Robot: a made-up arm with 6 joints. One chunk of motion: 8 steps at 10 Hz.
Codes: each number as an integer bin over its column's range. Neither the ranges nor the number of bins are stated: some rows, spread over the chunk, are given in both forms.
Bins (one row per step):
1: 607 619 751 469 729 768
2: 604 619 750 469 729 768
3: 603 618 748 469 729 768
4: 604 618 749 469 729 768
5: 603 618 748 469 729 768
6: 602 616 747 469 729 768
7: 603 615 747 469 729 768
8: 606 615 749 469 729 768
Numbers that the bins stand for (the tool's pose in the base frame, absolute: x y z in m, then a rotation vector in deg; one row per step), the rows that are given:
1: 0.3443 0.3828 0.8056 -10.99 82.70 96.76
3: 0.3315 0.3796 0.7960 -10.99 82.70 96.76
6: 0.3283 0.3732 0.7928 -10.99 82.70 96.76
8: 0.3411 0.3700 0.7992 -10.99 82.70 96.76
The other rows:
2: 0.3347 0.3828 0.8024 -10.99 82.70 96.76
4: 0.3347 0.3796 0.7992 -10.99 82.70 96.76
5: 0.3315 0.3796 0.7960 -10.99 82.70 96.76
7: 0.3315 0.3700 0.7928 -10.99 82.70 96.76

